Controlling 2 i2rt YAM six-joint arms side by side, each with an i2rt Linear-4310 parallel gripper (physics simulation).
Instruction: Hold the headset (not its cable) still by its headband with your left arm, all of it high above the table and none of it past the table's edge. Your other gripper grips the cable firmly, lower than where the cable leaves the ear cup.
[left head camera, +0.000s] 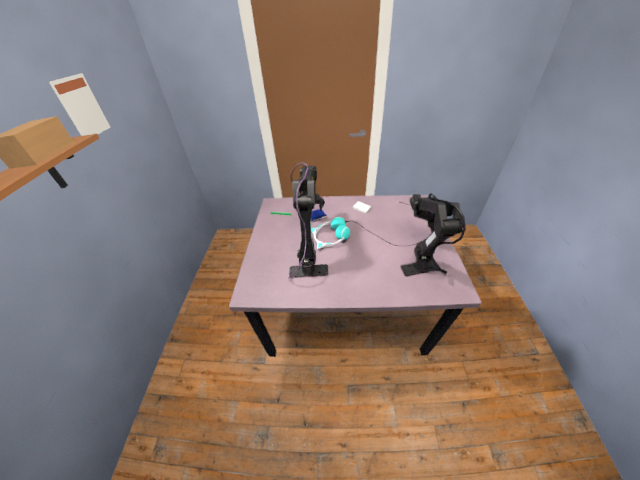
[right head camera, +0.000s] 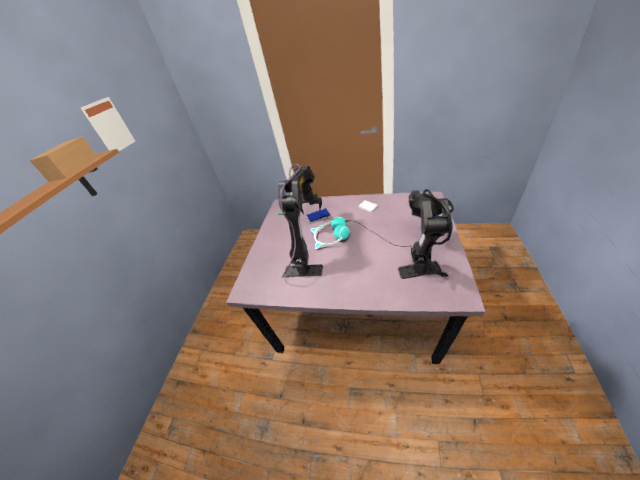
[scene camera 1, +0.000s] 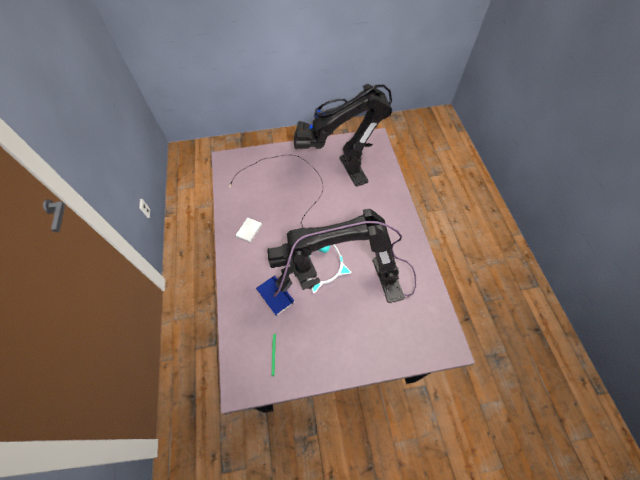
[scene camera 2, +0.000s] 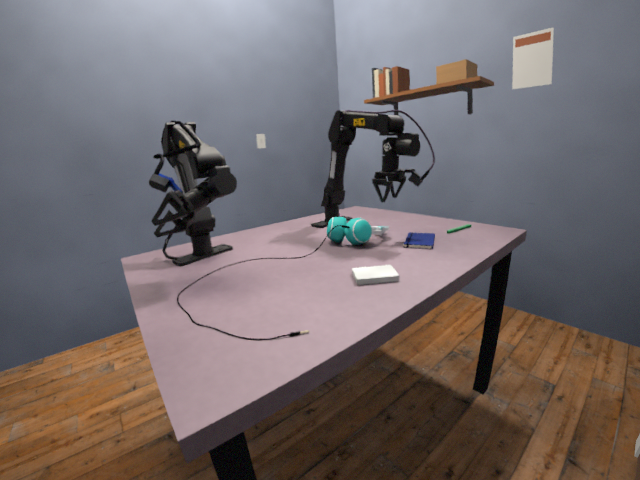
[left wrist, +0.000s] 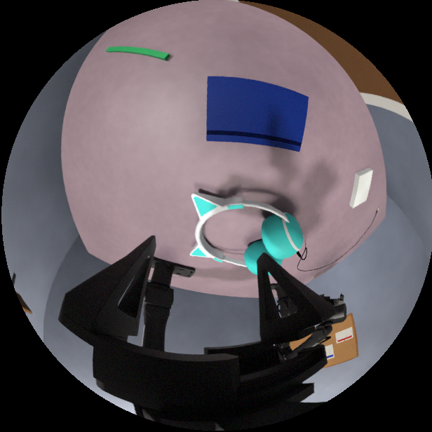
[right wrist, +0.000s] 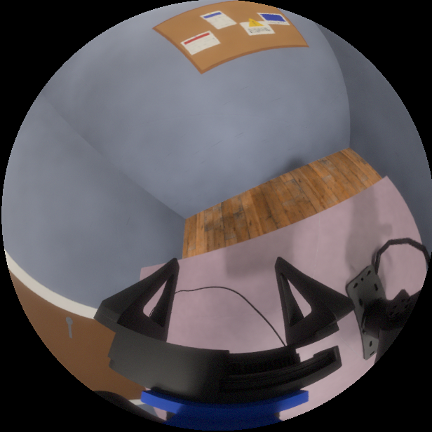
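Observation:
The white and turquoise cat-ear headset (left head camera: 342, 233) (right head camera: 341, 233) (scene camera 2: 358, 230) (left wrist: 282, 235) lies on the table; my left arm hides part of it in scene camera 1. Its thin black cable (left head camera: 398, 244) (scene camera 1: 322, 180) (scene camera 2: 263, 258) (right wrist: 215, 287) leaves an ear cup and curves across the table to a plug (scene camera 2: 302, 332). My left gripper (scene camera 2: 389, 197) (left wrist: 211, 250) is open and empty, high above the table near the headband and the notebook. My right gripper (scene camera 2: 156, 227) (right wrist: 226, 263) is open and empty, raised above the table and away from the headset.
A blue notebook (scene camera 1: 273, 295) (scene camera 2: 419, 240) (left wrist: 256, 112) lies beside the headset. A green stick (scene camera 1: 273, 354) (scene camera 2: 459, 228) (left wrist: 137, 51) lies farther out. A white box (left head camera: 362, 207) (scene camera 1: 249, 229) (scene camera 2: 375, 274) lies near the edge of the table (scene camera 2: 217, 382).

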